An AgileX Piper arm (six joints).
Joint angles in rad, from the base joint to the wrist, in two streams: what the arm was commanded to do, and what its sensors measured. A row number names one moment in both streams.
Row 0, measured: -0.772, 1.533, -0.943, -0.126, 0.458, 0.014
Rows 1 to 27, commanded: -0.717, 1.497, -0.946, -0.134, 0.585, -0.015; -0.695, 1.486, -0.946, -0.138, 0.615, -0.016; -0.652, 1.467, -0.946, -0.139, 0.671, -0.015; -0.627, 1.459, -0.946, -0.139, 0.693, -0.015; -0.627, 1.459, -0.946, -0.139, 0.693, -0.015; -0.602, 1.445, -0.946, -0.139, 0.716, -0.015; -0.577, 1.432, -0.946, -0.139, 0.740, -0.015; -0.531, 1.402, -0.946, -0.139, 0.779, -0.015; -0.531, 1.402, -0.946, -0.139, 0.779, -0.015; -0.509, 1.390, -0.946, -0.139, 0.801, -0.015; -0.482, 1.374, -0.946, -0.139, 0.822, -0.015; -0.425, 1.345, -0.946, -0.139, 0.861, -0.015; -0.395, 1.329, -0.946, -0.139, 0.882, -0.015; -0.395, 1.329, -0.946, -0.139, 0.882, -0.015; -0.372, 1.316, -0.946, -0.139, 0.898, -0.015; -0.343, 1.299, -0.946, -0.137, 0.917, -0.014; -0.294, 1.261, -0.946, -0.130, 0.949, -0.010; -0.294, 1.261, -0.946, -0.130, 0.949, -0.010; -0.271, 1.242, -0.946, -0.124, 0.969, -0.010; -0.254, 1.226, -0.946, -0.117, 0.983, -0.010; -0.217, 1.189, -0.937, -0.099, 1.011, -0.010; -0.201, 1.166, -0.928, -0.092, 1.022, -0.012; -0.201, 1.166, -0.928, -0.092, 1.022, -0.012; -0.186, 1.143, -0.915, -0.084, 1.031, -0.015; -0.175, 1.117, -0.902, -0.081, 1.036, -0.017; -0.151, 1.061, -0.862, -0.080, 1.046, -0.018; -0.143, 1.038, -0.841, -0.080, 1.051, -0.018
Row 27, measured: -0.167, 1.103, -0.889, -0.080, 1.027, -0.007
